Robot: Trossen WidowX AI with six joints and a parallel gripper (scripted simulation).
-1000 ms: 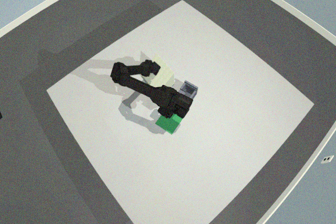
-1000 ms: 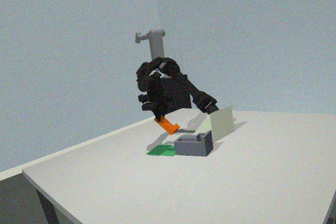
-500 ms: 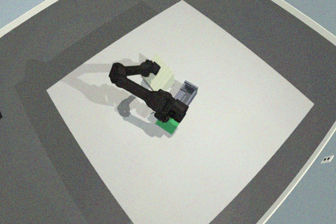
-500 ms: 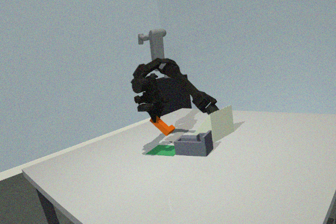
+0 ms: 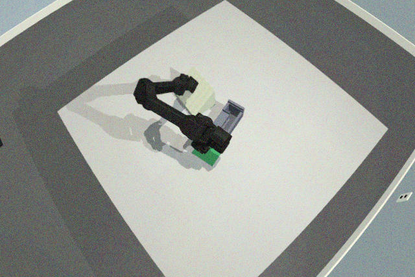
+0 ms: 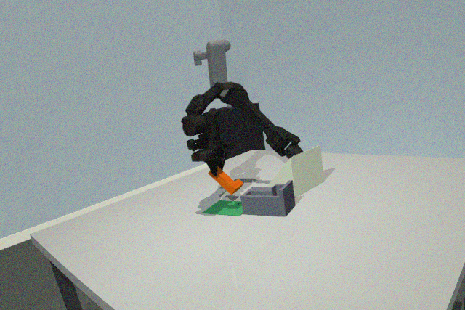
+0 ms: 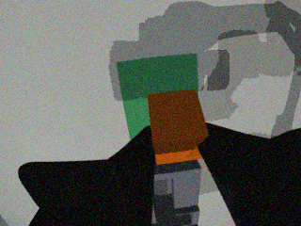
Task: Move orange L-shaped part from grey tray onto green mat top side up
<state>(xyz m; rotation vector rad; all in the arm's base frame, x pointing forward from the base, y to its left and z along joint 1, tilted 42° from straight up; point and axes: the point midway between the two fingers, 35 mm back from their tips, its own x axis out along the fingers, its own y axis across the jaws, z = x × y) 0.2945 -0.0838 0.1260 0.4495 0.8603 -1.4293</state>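
The green mat lies 10 mm behind my gripper tip, 20 mm to the left of it and 140 mm below it. Round my gripper tip: orange L-shaped part (20 mm behind, 30 mm to the left, 30 mm below).
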